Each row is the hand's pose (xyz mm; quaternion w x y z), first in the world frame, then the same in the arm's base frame.
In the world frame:
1: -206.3 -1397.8 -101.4 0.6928 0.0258 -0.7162 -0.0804
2: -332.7 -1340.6 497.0 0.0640 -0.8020 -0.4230 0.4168
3: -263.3 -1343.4 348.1 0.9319 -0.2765 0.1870 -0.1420
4: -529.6 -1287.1 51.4 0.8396 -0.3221 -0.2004 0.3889
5: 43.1 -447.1 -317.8 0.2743 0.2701 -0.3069 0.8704
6: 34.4 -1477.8 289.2 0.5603 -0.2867 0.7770 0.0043
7: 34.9 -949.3 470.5 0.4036 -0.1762 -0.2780 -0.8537
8: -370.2 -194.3 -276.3 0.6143 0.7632 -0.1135 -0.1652
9: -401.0 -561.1 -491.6 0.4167 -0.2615 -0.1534 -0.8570
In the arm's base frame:
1: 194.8 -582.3 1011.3 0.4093 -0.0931 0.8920 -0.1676
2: -102.8 -658.8 479.4 0.5149 0.6145 0.2578 0.5392
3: -55.2 -617.5 631.1 0.4791 -0.0966 -0.8474 -0.2076
4: 345.3 -599.5 668.9 0.0171 -0.5423 -0.8393 -0.0335
5: 277.0 420.7 1021.4 0.2678 0.7034 0.2229 -0.6195
6: -252.3 -644.7 896.8 0.8760 -0.2667 -0.2856 -0.2827
7: -305.5 -175.4 598.3 0.0299 -0.7154 0.5902 0.3728
8: 585.8 527.0 661.2 0.2167 0.3579 -0.5284 0.7387
9: 704.7 205.8 915.3 0.0801 0.6718 -0.5706 -0.4656

